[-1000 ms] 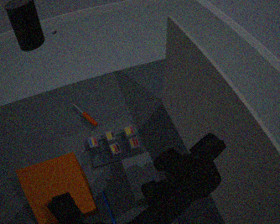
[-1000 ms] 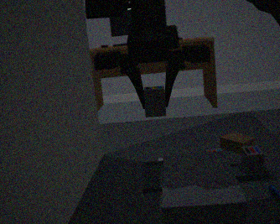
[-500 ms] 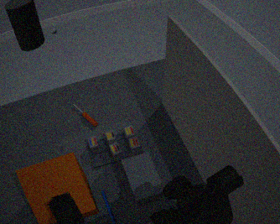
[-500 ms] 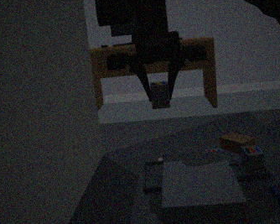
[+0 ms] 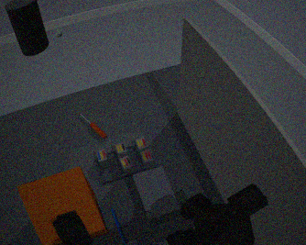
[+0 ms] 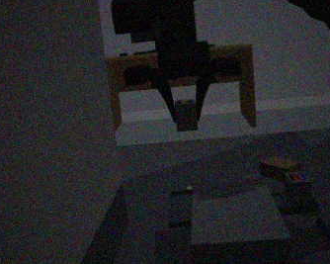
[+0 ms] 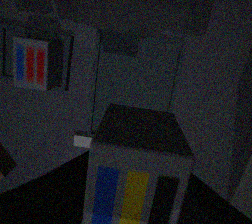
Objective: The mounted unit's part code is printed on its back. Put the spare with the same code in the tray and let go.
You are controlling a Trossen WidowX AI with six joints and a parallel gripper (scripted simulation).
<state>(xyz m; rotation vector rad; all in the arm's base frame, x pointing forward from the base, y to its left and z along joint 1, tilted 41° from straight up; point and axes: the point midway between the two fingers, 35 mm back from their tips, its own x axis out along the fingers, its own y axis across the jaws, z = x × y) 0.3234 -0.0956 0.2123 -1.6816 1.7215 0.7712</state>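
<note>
Right now the pale grey tray is 16 cm below my gripper tip. Also, from my gripper tip: grey mounted unit (4 cm behind, 22 cm to the left, 11 cm below); brown box (19 cm behind, 11 cm to the right, 15 cm below); spare block (2 cm above).
</note>
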